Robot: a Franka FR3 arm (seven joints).
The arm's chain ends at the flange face. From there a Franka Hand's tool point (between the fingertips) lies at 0.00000 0.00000 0.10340 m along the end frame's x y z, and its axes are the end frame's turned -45 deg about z.
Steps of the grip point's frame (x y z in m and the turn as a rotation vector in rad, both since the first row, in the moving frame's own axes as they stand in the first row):
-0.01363, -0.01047, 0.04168, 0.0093, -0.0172, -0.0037
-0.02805, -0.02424, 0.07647, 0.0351, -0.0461, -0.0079
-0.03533, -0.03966, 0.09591, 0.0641, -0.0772, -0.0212
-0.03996, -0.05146, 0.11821, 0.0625, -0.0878, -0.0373
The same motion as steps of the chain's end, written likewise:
-0.01510, 0.00165, 0.04170, -0.0056, -0.0187, -0.0037
-0.03104, 0.00187, 0.07664, -0.0078, -0.0574, -0.0079
-0.04272, -0.00413, 0.09643, -0.0093, -0.0999, -0.0212
-0.05371, -0.01018, 0.11881, -0.0179, -0.1063, -0.0373

